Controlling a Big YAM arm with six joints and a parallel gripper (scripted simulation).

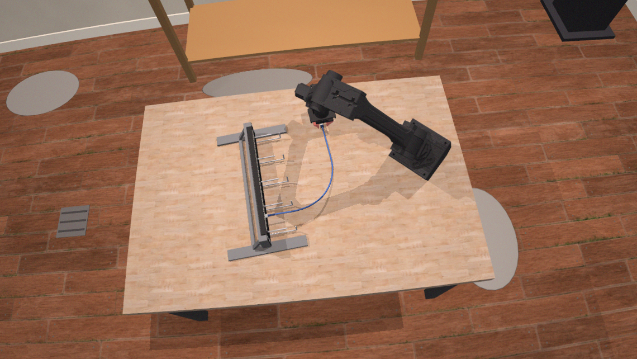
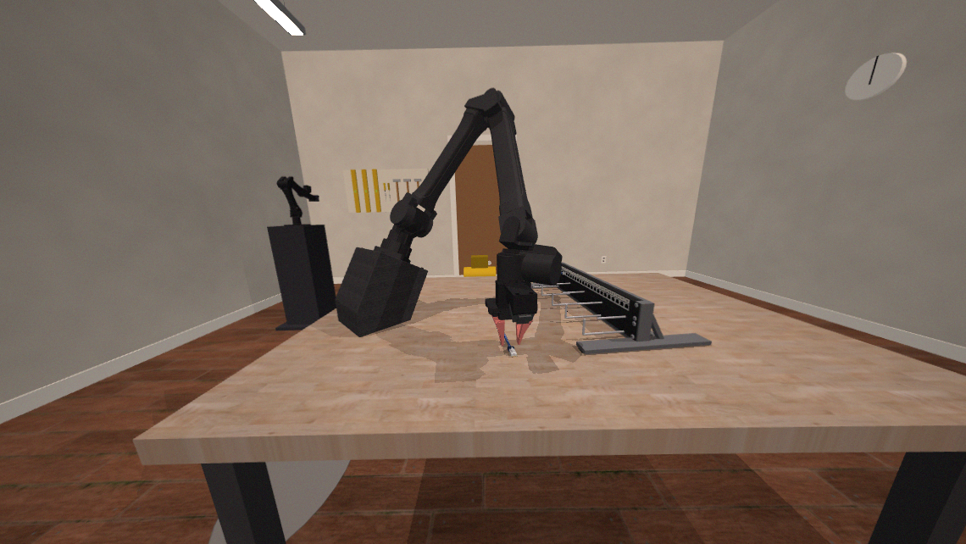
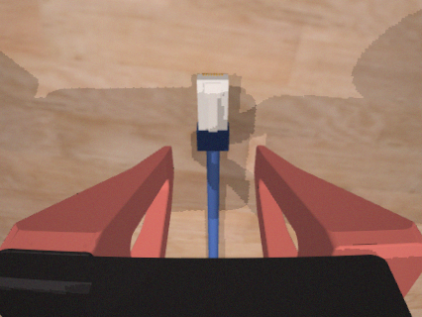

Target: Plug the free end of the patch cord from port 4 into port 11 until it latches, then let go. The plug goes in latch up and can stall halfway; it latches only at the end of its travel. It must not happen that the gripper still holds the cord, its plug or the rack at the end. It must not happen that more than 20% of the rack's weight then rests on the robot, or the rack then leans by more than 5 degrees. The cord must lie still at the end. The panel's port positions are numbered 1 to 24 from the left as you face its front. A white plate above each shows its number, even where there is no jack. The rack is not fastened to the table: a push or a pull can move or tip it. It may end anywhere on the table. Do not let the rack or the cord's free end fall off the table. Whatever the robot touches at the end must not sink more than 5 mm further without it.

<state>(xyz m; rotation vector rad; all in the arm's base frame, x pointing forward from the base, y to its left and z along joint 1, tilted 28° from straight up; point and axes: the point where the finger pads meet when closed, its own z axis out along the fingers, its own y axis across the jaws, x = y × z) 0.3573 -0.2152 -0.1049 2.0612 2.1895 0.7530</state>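
The white plug lies 2 cm to the right of my hand and 2 cm below it.
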